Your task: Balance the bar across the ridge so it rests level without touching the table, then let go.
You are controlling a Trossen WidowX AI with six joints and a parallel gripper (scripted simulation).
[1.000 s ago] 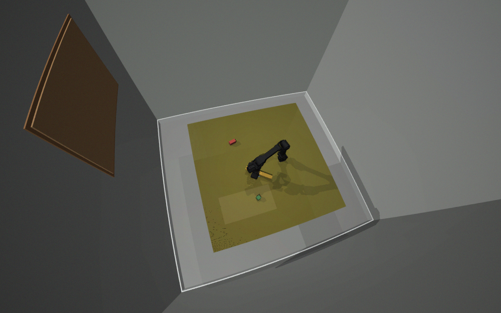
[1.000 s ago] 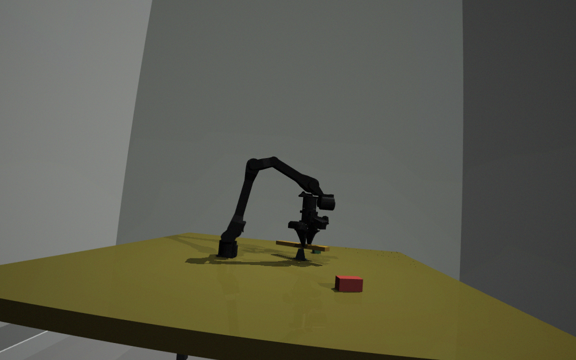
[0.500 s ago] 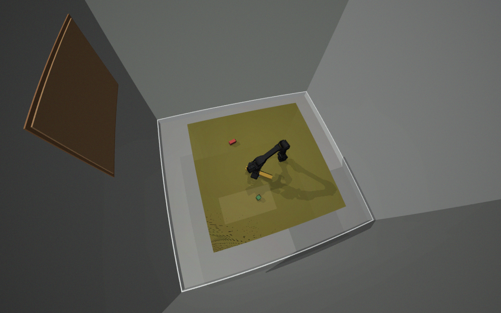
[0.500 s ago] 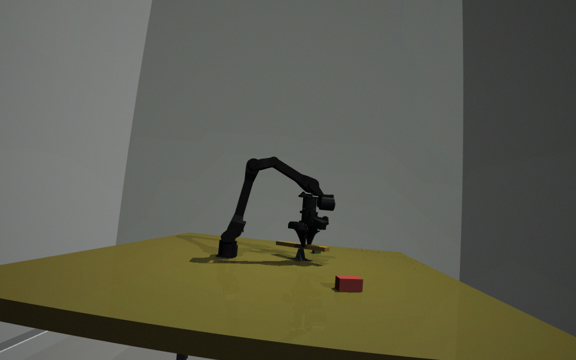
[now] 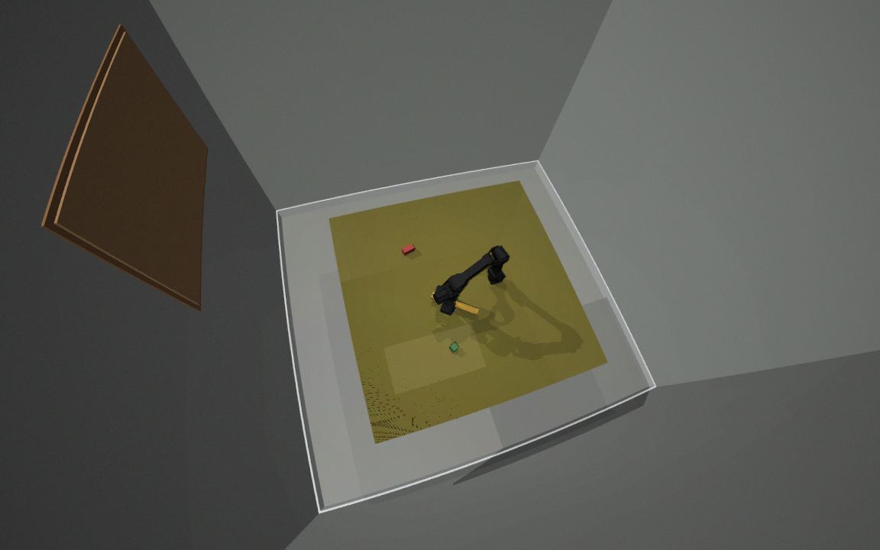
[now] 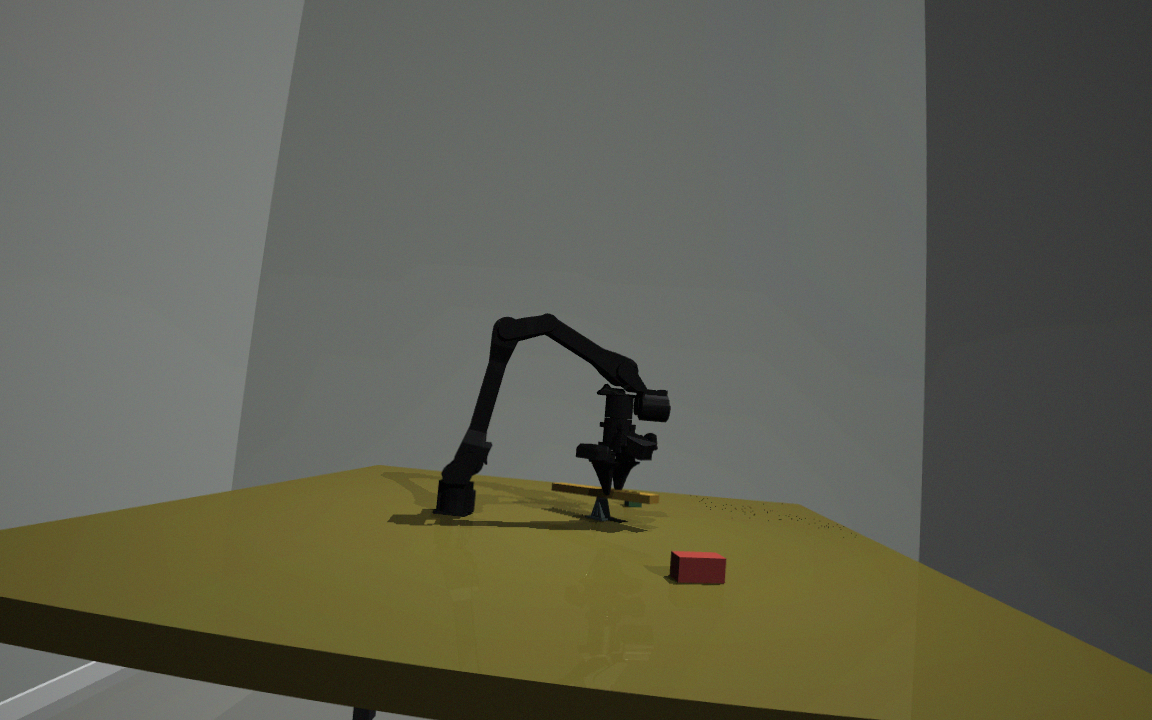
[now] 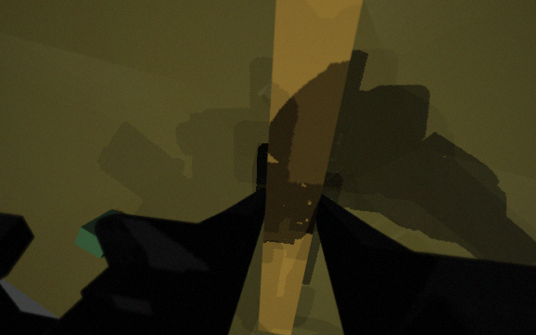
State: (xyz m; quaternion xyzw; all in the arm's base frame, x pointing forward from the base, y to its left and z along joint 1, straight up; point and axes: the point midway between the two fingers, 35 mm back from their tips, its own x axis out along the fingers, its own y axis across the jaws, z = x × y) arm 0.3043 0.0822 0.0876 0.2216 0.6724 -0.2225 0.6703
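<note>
Right now the bar is 2 cm to the left of my gripper tip and 2 cm behind it. The rest, counted from my gripper tip: red block (38 cm to the right, 13 cm ahead, 4 cm below); small green cube (23 cm to the left, 5 cm ahead, 4 cm below).
</note>
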